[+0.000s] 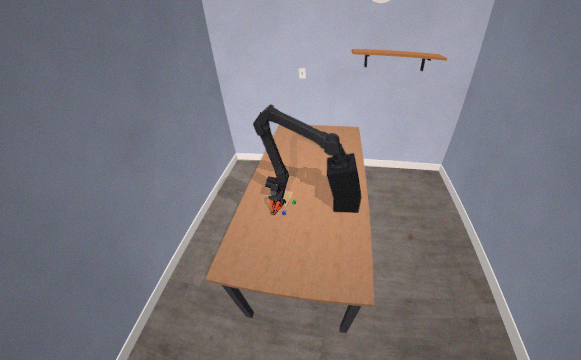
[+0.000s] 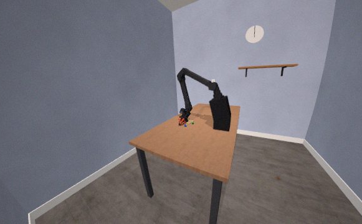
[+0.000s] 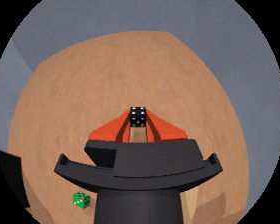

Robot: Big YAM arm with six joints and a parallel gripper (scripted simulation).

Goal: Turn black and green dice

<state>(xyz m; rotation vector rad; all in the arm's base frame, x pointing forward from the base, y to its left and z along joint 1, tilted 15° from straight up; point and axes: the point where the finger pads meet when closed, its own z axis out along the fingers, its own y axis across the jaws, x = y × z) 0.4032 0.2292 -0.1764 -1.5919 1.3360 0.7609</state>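
Now: the blue die 50 mm behind my hand, 30 mm to the right of it and 20 mm below it. From my hand the other things lie so: black die (right at my hand); then green die (80 mm behind, 130 mm to the right, 20 mm below); then tan mat (30 mm ahead, 160 mm to the right, 20 mm below).
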